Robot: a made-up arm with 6 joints.
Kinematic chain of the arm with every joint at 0, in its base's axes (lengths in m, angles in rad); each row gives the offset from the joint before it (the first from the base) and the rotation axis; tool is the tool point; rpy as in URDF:
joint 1: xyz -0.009 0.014 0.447 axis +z
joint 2: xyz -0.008 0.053 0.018 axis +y
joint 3: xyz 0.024 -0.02 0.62 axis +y
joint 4: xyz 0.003 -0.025 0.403 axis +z
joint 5: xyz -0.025 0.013 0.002 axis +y
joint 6: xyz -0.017 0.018 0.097 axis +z
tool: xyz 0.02 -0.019 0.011 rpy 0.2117 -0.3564 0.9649
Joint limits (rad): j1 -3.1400..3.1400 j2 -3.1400..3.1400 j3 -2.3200..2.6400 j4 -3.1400..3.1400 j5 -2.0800..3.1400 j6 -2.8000..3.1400
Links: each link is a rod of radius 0.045 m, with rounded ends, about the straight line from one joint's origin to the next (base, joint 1, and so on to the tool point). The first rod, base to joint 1, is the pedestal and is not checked.
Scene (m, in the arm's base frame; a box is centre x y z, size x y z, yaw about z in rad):
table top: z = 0
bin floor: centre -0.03 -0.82 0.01 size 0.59 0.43 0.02 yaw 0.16
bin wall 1: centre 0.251 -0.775 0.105 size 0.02 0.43 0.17 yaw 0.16
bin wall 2: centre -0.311 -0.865 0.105 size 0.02 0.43 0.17 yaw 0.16
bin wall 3: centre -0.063 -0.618 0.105 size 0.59 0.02 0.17 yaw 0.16
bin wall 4: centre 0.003 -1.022 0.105 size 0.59 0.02 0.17 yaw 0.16
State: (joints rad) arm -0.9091 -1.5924 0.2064 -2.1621 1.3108 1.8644
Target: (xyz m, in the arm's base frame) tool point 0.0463 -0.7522 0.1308
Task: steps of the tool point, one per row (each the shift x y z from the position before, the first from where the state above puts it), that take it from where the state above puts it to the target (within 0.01 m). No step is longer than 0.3 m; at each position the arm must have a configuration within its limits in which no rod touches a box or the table.
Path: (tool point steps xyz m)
1: -0.1843 -0.2213 -0.0341
2: -0.1088 -0.2662 -0.0332
3: -0.0233 -0.2839 -0.0308
4: 0.0622 -0.2730 -0.0276
5: 0.1382 -0.2353 -0.0233
6: 0.1961 -0.1767 -0.0183
7: 0.2307 -0.1047 -0.0125
8: 0.2397 -0.0284 -0.0062
9: 0.2237 0.0433 0.0004
10: -0.0003 -0.0100 -0.1212
11: 0.0003 0.0100 -0.1239

